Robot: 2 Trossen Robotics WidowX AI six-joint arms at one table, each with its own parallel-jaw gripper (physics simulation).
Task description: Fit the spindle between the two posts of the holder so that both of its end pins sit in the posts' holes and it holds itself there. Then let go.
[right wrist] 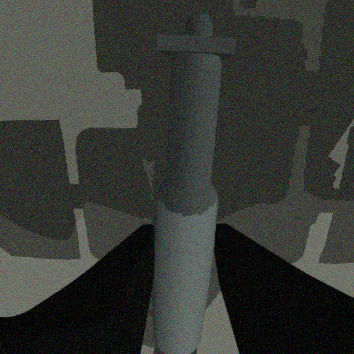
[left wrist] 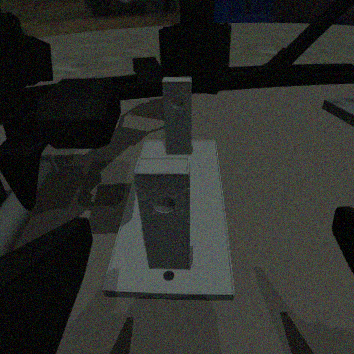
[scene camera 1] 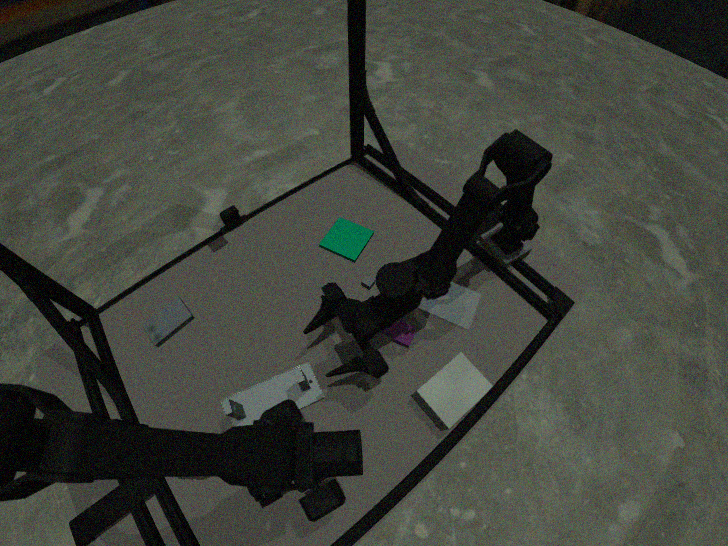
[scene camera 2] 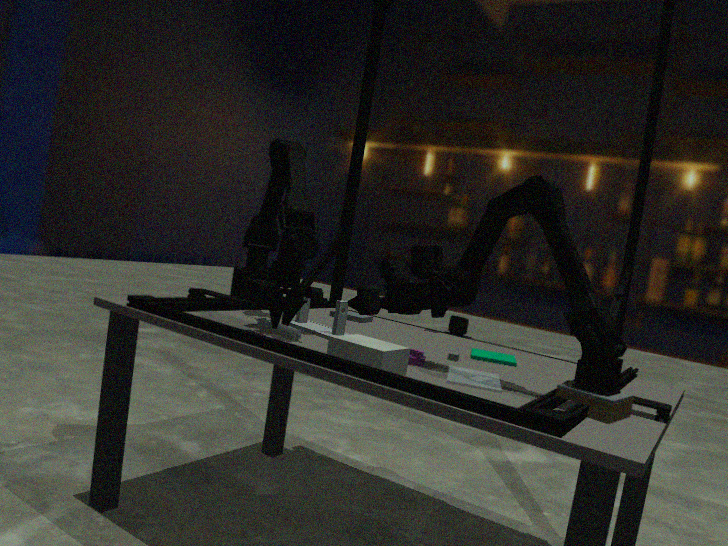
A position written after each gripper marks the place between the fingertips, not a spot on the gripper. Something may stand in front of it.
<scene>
In view: the left gripper point(scene camera 1: 314, 354), the right gripper point(scene camera 2: 279, 328) and a pale grey base plate point(scene camera 1: 256, 399).
The left gripper also shows in the left wrist view point(left wrist: 213, 224) and in scene camera 2 point(scene camera 2: 362, 303). The right gripper also shows in the right wrist view point(right wrist: 183, 234), in the left wrist view point(left wrist: 17, 206) and in scene camera 1 point(scene camera 1: 311, 458). The pale grey base plate shows as well in the left wrist view point(left wrist: 209, 277).
</scene>
